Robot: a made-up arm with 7 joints. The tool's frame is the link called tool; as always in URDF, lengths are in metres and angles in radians. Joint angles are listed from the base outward.
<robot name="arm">
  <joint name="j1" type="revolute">
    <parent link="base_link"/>
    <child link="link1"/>
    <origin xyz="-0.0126 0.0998 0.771"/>
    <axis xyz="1 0 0"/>
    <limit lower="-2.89" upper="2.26"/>
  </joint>
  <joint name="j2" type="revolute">
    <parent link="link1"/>
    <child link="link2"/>
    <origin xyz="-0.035 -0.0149 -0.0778"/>
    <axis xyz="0 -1 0"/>
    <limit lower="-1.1" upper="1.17"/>
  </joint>
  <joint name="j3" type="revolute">
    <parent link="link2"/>
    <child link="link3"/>
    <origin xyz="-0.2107 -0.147 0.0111"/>
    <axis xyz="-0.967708 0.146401 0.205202"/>
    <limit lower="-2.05" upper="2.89"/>
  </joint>
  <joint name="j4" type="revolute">
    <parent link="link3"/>
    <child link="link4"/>
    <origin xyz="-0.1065 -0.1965 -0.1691"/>
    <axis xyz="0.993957 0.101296 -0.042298"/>
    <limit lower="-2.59" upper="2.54"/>
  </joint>
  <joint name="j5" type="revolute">
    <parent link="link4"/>
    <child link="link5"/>
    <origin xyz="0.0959 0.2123 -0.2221"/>
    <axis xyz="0 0 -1"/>
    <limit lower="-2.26" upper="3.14"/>
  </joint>
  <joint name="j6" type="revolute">
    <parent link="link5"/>
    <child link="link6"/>
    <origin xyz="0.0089 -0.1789 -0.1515"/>
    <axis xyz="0 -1 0"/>
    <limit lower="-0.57" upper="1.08"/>
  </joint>
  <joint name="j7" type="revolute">
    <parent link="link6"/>
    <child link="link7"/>
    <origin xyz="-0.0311 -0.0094 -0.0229"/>
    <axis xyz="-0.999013 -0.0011 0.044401"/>
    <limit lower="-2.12" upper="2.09"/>
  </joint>
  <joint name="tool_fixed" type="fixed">
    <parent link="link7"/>
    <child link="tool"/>
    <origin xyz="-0.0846 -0.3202 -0.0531" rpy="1.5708 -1.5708 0"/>
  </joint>
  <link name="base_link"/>
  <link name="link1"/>
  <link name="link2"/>
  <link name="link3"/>
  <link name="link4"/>
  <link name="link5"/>
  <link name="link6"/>
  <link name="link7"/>
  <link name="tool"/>
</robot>
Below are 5 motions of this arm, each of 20 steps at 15 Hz.
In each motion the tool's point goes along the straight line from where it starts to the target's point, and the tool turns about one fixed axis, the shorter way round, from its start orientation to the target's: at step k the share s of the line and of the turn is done. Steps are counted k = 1, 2, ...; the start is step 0. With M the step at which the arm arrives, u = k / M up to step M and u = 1 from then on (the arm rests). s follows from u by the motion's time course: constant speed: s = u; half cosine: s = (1 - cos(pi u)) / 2; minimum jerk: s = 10 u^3 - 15 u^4 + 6 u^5.
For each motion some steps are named. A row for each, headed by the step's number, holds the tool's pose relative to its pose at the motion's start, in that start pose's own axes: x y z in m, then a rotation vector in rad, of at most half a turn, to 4 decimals.
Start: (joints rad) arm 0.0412 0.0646 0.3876 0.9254 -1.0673 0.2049 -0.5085
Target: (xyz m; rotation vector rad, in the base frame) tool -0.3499 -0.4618 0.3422 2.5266 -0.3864 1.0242
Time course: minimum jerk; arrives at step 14
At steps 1, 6, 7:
1: 0.0012 0.0010 -0.0017 -0.0015 0.0005 -0.0026
6: 0.1327 0.1072 -0.1889 -0.1698 0.0553 -0.2895
7: 0.1804 0.1457 -0.2567 -0.2308 0.0752 -0.3935

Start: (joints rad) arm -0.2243 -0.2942 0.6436 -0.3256 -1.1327 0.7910 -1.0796
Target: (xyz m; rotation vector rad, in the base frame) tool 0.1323 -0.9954 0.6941 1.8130 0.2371 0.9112
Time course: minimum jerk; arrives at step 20
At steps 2, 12, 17, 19, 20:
2: 0.0036 0.0024 -0.0017 -0.0052 0.0042 -0.0026
12: 0.2863 0.1876 -0.1320 -0.4175 0.3315 -0.2069
17: 0.4083 0.2676 -0.1882 -0.5955 0.4728 -0.2951
19: 0.4190 0.2746 -0.1932 -0.6110 0.4852 -0.3028
20: 0.4195 0.2749 -0.1934 -0.6117 0.4857 -0.3032

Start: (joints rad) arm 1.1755 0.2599 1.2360 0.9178 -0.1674 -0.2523 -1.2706
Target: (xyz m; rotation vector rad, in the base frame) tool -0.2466 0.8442 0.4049 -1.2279 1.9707 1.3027
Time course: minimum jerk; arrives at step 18
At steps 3, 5, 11, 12, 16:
3: -0.0194 -0.0096 -0.0088 0.0035 -0.0226 0.0223
5: -0.0739 -0.0364 -0.0333 0.0133 -0.0857 0.0849
11: -0.3842 -0.1894 -0.1731 0.0692 -0.4458 0.4416
12: -0.4326 -0.2133 -0.1950 0.0779 -0.5020 0.4973
16: -0.5412 -0.2669 -0.2439 0.0975 -0.6281 0.6221

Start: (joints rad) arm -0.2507 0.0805 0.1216 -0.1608 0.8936 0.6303 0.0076
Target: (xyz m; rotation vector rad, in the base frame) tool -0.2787 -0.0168 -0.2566 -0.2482 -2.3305 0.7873
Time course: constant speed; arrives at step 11
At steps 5, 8, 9, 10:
5: 0.0646 0.1767 -0.3514 -0.3481 -0.2342 -0.1060
8: 0.1034 0.2827 -0.5623 -0.5569 -0.3747 -0.1696
9: 0.1163 0.3180 -0.6326 -0.6265 -0.4216 -0.1908
10: 0.1292 0.3533 -0.7028 -0.6961 -0.4684 -0.2120

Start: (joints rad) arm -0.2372 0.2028 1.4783 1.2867 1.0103 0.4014 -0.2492
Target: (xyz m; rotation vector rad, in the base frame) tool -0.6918 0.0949 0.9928 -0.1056 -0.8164 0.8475
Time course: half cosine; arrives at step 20
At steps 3, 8, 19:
3: 0.0374 -0.0009 -0.0148 0.0077 0.0355 -0.0107
8: 0.2370 -0.0056 -0.0937 0.0485 0.2248 -0.0677
19: 0.6818 -0.0163 -0.2697 0.1395 0.6468 -0.1947

